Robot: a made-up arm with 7 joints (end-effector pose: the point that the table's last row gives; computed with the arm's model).
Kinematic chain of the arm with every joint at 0, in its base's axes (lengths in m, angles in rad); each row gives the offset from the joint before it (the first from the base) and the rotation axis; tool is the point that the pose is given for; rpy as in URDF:
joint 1: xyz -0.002 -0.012 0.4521 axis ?
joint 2: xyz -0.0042 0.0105 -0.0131 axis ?
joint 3: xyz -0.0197 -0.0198 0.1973 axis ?
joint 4: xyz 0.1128 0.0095 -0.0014 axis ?
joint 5: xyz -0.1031 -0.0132 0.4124 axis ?
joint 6: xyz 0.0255 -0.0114 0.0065 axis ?
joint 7: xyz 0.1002 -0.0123 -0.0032 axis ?
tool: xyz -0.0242 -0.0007 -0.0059 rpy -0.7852 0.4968 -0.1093
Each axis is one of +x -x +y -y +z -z.
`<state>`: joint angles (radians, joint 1 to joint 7).
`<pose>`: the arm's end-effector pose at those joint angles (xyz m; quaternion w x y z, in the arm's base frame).
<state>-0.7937 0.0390 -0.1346 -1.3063 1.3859 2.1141 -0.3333</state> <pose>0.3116 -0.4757 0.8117 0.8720 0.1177 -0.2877 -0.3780</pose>
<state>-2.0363 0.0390 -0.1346 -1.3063 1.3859 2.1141 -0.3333</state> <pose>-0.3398 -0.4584 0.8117 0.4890 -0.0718 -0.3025 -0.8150</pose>
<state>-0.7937 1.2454 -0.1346 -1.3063 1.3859 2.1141 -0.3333</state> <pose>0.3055 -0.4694 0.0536 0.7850 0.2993 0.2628 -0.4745</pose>
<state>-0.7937 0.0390 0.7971 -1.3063 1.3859 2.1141 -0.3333</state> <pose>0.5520 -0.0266 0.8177 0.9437 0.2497 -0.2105 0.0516</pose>
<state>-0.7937 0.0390 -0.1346 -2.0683 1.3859 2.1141 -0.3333</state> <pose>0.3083 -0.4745 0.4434 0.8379 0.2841 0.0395 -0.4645</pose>
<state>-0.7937 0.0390 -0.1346 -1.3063 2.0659 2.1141 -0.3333</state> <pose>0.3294 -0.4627 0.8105 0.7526 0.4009 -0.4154 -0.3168</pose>
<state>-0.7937 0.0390 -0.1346 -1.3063 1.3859 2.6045 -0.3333</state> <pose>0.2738 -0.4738 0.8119 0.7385 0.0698 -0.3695 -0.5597</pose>
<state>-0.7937 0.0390 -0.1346 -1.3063 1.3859 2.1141 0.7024</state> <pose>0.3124 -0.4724 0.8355 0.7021 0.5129 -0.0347 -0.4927</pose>
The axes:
joint 1: +z
joint 2: +y
joint 3: +z
joint 4: -y
joint 5: +z
joint 6: -y
joint 7: -z

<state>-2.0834 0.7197 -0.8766 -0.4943 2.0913 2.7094 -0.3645</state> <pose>-0.4663 -0.3436 0.8151 0.0873 -0.3124 -0.4043 -0.8552</pose>
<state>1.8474 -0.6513 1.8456 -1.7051 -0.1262 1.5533 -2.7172</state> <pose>-0.5459 -0.4241 0.4966 0.9565 0.0204 0.2204 0.1900</pose>
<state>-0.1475 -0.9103 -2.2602 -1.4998 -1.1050 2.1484 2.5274</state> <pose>-0.6046 -0.4341 0.3414 0.5891 -0.2862 -0.0448 0.7543</pose>
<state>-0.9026 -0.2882 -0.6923 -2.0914 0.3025 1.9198 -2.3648</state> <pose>-0.0967 -0.6038 0.5763 0.8200 -0.5169 -0.0712 0.2352</pose>
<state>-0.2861 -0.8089 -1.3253 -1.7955 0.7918 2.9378 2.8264</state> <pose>-0.3182 -0.5449 0.6432 0.3351 -0.9292 0.1508 0.0400</pose>
